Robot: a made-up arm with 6 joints.
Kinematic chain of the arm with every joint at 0, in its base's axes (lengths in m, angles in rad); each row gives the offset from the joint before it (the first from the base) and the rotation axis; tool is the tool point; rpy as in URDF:
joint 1: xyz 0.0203 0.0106 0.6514 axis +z
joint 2: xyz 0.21 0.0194 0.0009 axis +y
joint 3: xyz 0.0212 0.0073 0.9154 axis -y
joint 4: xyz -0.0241 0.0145 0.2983 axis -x
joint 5: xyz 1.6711 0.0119 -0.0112 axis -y
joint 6: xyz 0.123 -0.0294 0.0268 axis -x
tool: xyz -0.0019 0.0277 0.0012 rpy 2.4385 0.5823 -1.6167
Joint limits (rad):
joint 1: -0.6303..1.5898
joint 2: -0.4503..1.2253
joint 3: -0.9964..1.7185
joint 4: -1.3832..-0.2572
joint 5: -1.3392..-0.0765
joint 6: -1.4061..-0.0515
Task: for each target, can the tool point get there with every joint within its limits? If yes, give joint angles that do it. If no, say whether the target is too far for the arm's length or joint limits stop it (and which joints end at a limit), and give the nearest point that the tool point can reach.
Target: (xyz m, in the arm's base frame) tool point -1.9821 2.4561 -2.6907
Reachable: no: too far | nearest point -0.1459 1.7246 -0.7087 | short by 2.799 m
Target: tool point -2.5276 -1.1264 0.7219
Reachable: no: joint limits stop it (at a limit: joint 2, joint 3, joint 4, joint 5) | nearest point -1.2927 -0.5753 2.7656 | short by 2.451 m
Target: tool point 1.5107 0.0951 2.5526
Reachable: yes | joints -0.0276 -0.1866 0.2935 -0.7930 -1.2191 -0.4269
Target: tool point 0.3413 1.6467 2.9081
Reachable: yes | joints 1.3288 0.3869 1.1535 -0.7075 -0.6379 -0.4205
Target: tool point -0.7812 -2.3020 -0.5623
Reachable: no: joint limits stop it (at a limit: joint 1, joint 5, joint 6) | nearest point 0.6011 -0.4074 -0.5623 | short by 2.345 m
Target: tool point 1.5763 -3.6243 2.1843
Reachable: no: too far | nearest point 2.1683 -1.5506 1.8269 | short by 2.186 m
